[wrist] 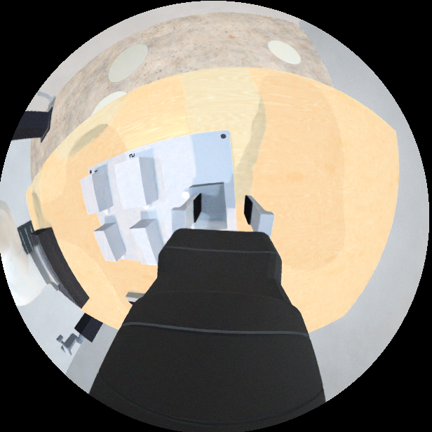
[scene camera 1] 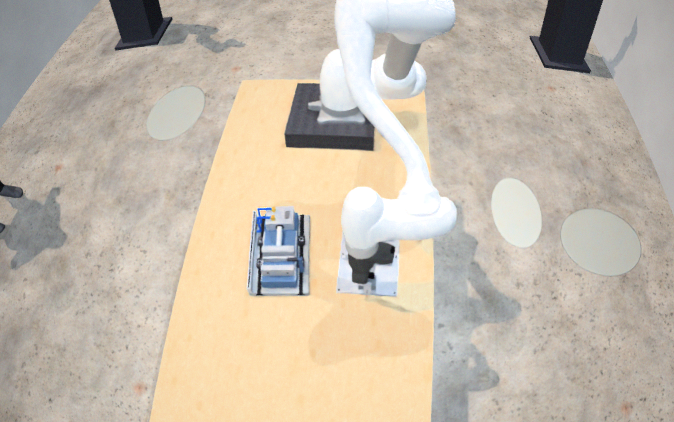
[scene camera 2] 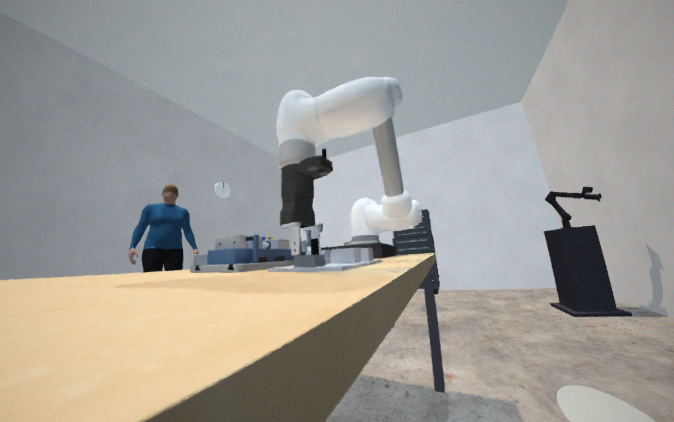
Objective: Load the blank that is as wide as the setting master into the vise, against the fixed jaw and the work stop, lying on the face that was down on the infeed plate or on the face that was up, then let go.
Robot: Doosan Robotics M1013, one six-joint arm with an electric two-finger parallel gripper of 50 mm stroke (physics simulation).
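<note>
The gripper is open and empty, low over the front part of the infeed plate. A darker grey block, apparently the setting master, lies beneath the fingers; in the wrist view one finger is over its left part and the other is right of the plate's edge. Whether they touch it is unclear. Several pale blanks lie in two rows on the plate; the arm mostly hides them in scene camera 1. The blue-grey vise holds no blank that I can make out.
The vise stands on its own base plate, left of the infeed plate in scene camera 1. Blue lines run at its rear corner. The arm's black base block is at the table's back. A person stands beyond the table.
</note>
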